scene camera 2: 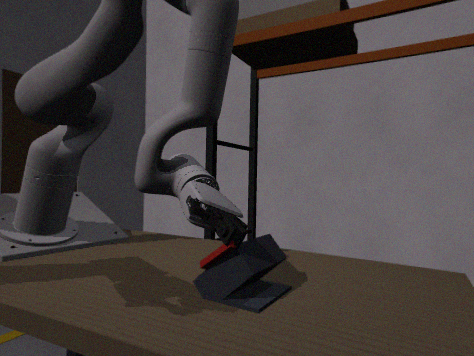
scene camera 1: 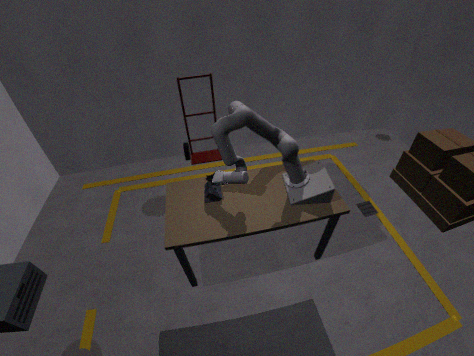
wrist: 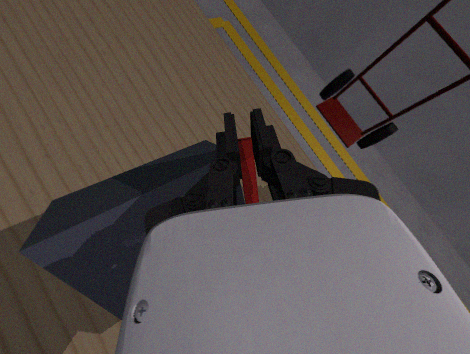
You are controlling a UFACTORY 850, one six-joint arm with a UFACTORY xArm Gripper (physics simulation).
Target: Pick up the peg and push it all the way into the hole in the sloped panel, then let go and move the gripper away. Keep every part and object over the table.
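Note:
A red peg (scene camera 2: 216, 256) (wrist: 248, 172) is held between the black fingers of my gripper (scene camera 2: 241, 239) (wrist: 243, 127), which is shut on it. In scene camera 2 the peg is tilted, its free end pointing down toward the robot's base side. The dark blue-grey sloped panel block (scene camera 1: 213, 192) (scene camera 2: 231, 274) (wrist: 105, 235) stands on the table. In scene camera 2 the peg and fingertips show at the block's upper back edge; I cannot tell whether they touch it. In the wrist view the block lies left of the fingers and partly under the gripper body. The hole cannot be made out.
The wooden table (scene camera 1: 260, 215) (scene camera 2: 380, 300) (wrist: 100, 75) carries the arm's base plate (scene camera 1: 315, 192) (scene camera 2: 95, 225). Its far edge is close beyond the fingers. A red hand truck (scene camera 1: 206, 157) (wrist: 340, 122) stands on the floor behind the table.

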